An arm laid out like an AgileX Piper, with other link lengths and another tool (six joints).
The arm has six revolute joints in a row. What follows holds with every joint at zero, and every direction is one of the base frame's.
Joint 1 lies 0.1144 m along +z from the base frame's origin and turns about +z.
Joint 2 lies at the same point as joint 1 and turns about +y.
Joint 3 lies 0.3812 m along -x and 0.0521 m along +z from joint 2 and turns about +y.
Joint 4 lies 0.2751 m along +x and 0.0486 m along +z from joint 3 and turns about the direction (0.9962, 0, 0.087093).
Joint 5 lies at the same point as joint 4 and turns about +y.
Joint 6 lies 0.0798 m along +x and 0.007 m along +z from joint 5 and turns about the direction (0.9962, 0, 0.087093).
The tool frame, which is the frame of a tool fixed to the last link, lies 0.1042 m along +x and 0.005 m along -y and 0.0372 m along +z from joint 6; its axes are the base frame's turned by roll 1.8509, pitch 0.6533 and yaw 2.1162 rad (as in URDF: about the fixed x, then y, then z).
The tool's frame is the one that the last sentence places.
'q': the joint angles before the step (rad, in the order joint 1, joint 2, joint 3, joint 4, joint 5, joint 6). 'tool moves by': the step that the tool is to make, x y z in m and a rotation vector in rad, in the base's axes. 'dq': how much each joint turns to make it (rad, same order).
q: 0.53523 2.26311 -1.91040 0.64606 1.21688 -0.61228
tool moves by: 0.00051 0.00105 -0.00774 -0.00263 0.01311 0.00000
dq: 0.00000 0.01353 -0.00002 0.00481 0.00000 -0.00159
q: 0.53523 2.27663 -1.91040 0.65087 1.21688 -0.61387
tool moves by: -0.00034 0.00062 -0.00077 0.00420 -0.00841 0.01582
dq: 0.00000 0.00208 0.00001 0.00196 -0.00001 -0.02015
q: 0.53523 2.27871 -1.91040 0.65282 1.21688 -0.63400
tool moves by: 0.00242 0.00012 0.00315 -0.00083 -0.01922 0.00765
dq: 0.00000 -0.00001 -0.01269 -0.01011 0.00000 -0.00604
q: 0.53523 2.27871 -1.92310 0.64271 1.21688 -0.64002
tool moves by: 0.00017 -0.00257 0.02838 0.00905 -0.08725 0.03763
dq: 0.00165 -0.04224 -0.01570 -0.03166 -0.00219 -0.03623
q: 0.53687 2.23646 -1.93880 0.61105 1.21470 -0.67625
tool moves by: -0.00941 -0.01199 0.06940 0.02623 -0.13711 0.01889
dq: 0.00001 -0.11680 -0.00884 -0.04505 0.00179 -0.01368
